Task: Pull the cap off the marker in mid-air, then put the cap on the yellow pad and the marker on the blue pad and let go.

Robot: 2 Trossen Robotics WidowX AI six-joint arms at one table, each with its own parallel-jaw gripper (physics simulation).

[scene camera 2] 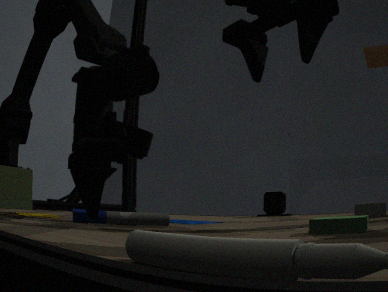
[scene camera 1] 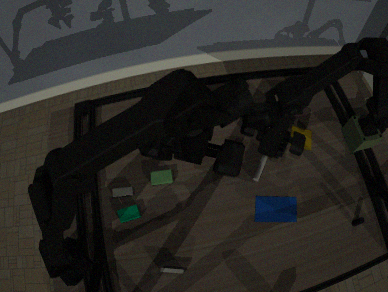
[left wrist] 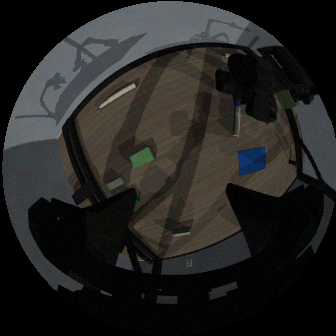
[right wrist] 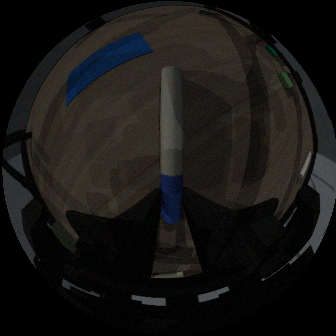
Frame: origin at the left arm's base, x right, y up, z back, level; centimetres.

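Where they show: left gripper, fingertip midpoint: (scene camera 2: pixel 280 72) (scene camera 1: pixel 192 163) (left wrist: pixel 181 191); right gripper, fingertip midpoint: (scene camera 2: pixel 92 218) (left wrist: pixel 236 101) (right wrist: pixel 170 191); left arm's base, link origin: (scene camera 1: pixel 66 261); right arm's base, link origin: (scene camera 2: pixel 6 167) (scene camera 1: pixel 367 127) (left wrist: pixel 292 95).
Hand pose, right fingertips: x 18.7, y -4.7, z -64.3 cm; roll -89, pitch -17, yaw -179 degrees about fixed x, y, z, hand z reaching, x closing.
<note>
Each offset is from my right fingertips to the top centre of the thing.
The marker's white barrel @[dx +1.1, dy +1.2, dz +4.1 cm] (scene camera 1: pixel 259 168) (scene camera 2: pixel 137 218) (left wrist: pixel 236 122) (right wrist: pixel 171 115) lies low at the table, with its blue cap @[dx -0.1, dy +1.3, dz -0.4 cm] (scene camera 2: pixel 80 216) (left wrist: pixel 237 103) (right wrist: pixel 171 205) on one end. My right gripper (right wrist: pixel 170 191) is shut on the cap, one finger on each side; in scene camera 1 the arm hides the cap. My left gripper (scene camera 2: pixel 282 71) (left wrist: pixel 181 191) is open and empty, high above the table. The yellow pad @[dx +6.8, dy -0.6, dz -11.2 cm] (scene camera 1: pixel 308 141) (scene camera 2: pixel 37 215) is partly hidden by the right arm in scene camera 1. The blue pad @[dx +13.2, dy -0.6, dz +13.5 cm] (scene camera 1: pixel 276 209) (scene camera 2: pixel 192 221) (left wrist: pixel 252 161) (right wrist: pixel 107 62) lies flat beyond the barrel's free end.
A light green block @[dx -17.6, dy +0.9, dz +27.2 cm] (scene camera 1: pixel 162 177) (left wrist: pixel 142 157), a grey block @[dx -23.0, dy +0.6, dz +38.1 cm] (scene camera 1: pixel 122 192) (left wrist: pixel 115 183) and a teal block @[dx -17.1, dy +0.9, dz +41.4 cm] (scene camera 1: pixel 129 213) lie at the left in scene camera 1. A white pen @[dx -34.2, dy +1.2, dz +13.3 cm] (scene camera 2: pixel 215 252) (left wrist: pixel 117 95) lies near the table edge. A green box (scene camera 1: pixel 357 137) (scene camera 2: pixel 16 187) stands by the right arm.
</note>
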